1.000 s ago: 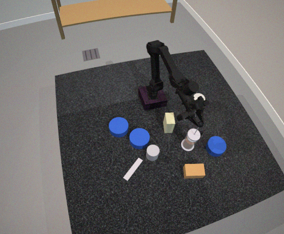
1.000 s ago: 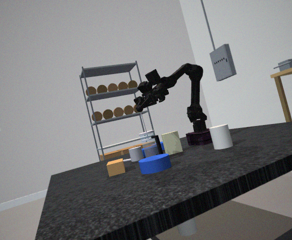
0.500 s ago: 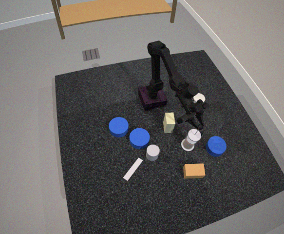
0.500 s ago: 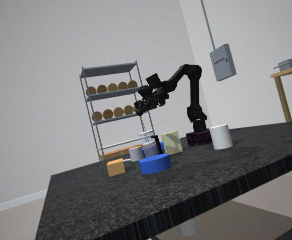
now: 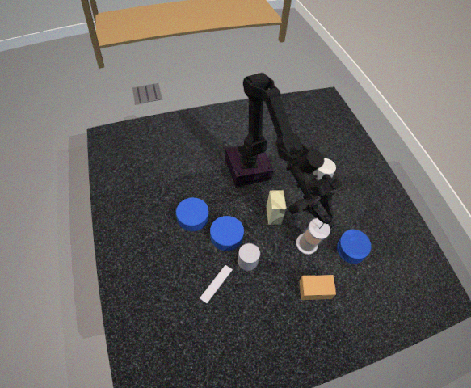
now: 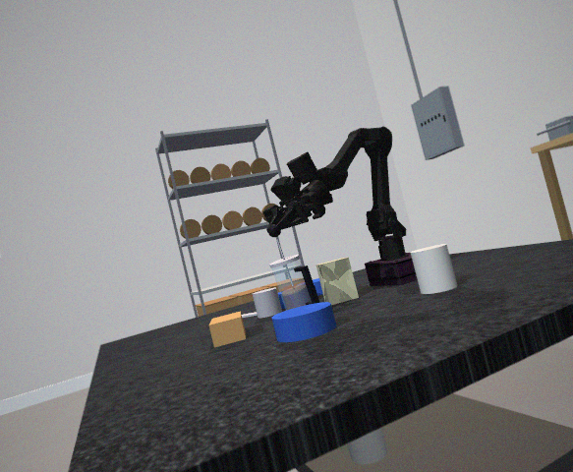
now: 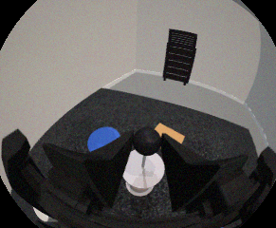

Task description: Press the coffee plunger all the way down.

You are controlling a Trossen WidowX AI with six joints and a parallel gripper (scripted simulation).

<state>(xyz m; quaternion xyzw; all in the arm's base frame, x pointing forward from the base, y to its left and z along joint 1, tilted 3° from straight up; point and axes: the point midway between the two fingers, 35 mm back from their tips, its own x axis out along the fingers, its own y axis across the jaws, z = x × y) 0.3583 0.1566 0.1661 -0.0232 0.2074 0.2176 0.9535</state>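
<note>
Now: gripper tip 11 cm above the coffee press, 2 cm past it and 1 cm to the right of it. Round my gripper tip: white strip: 36 cm to the right, 22 cm below, 8 cm ahead; then orange box: 20 cm below, 15 cm ahead, 3 cm to the right; then grey cylinder: 24 cm to the right, 19 cm below, 1 cm ahead.
</note>
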